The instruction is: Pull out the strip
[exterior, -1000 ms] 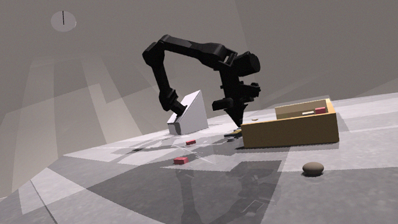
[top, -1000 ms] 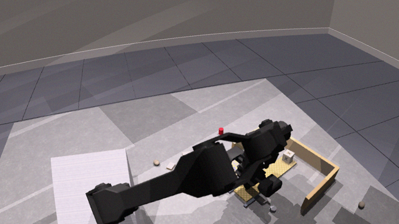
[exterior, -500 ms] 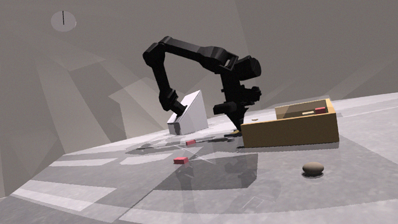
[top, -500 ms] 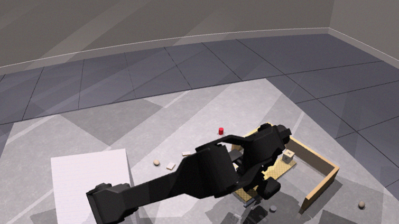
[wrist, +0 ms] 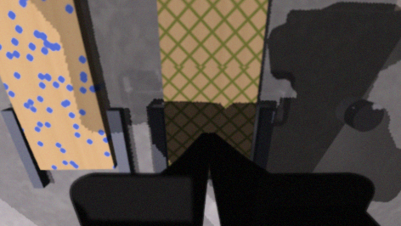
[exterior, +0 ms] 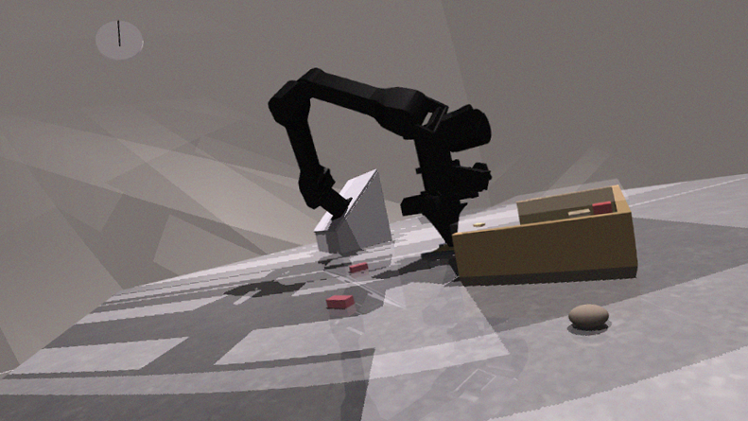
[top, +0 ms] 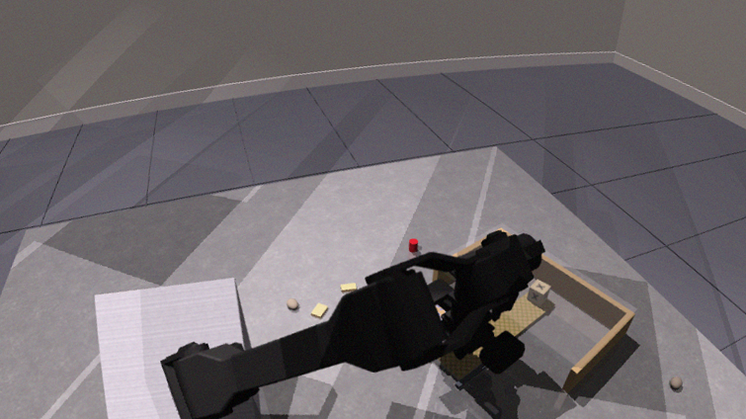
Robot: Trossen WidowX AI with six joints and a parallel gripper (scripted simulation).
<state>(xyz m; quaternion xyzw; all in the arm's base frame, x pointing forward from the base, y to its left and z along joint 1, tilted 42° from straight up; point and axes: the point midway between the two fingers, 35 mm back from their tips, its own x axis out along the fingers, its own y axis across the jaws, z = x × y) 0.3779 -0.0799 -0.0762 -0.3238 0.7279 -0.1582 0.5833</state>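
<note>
Now: the yellow cross-hatched strip 100 mm ahead of my gripper tip and 30 mm to the left of it.
</note>
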